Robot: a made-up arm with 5 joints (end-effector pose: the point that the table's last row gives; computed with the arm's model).
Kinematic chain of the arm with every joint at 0, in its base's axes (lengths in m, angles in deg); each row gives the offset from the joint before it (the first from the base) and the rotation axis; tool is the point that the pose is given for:
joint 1: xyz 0 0 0.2 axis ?
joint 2: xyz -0.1 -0.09 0 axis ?
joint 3: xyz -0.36 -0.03 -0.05 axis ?
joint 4: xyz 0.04 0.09 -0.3 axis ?
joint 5: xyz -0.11 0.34 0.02 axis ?
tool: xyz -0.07 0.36 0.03
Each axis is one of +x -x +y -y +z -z.
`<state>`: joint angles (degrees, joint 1 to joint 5).
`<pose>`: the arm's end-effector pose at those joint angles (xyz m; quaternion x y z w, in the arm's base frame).
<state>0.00 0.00 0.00 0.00 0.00</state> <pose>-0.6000 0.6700 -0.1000 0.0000 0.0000 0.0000 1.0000</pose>
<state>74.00 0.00 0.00 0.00 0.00</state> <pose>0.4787 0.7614 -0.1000 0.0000 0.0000 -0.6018 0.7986</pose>
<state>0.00 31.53 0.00 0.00 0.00</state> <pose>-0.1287 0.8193 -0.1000 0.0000 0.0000 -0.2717 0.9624</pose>
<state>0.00 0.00 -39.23 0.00 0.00</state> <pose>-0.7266 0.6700 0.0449 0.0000 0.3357 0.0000 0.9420</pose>
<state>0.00 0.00 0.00 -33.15 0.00</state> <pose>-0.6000 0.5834 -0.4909 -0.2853 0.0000 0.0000 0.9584</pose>
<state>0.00 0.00 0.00 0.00 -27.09</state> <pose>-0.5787 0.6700 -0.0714 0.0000 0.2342 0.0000 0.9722</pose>
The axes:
joint 1: -z
joint 2: -z
joint 3: -y
joint 4: +x
joint 5: -y

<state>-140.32 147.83 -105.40 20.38 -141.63</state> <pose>-0.1496 0.7512 0.1516 -0.2215 -0.8078 -0.0905 0.5387</pose>
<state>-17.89 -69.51 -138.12 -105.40 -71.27</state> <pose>-0.0786 -1.0970 0.9376 0.8850 0.0349 -0.2106 0.4139</pose>
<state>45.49 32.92 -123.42 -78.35 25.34</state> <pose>-0.1414 1.1289 0.8129 0.2382 0.5611 0.1502 0.7783</pose>
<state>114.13 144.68 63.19 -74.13 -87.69</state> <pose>-0.4646 0.5205 -0.3160 -0.2270 -0.0096 0.2322 0.9458</pose>
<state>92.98 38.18 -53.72 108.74 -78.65</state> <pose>-0.1945 0.3654 0.3906 0.8134 -0.5023 -0.1417 0.2570</pose>
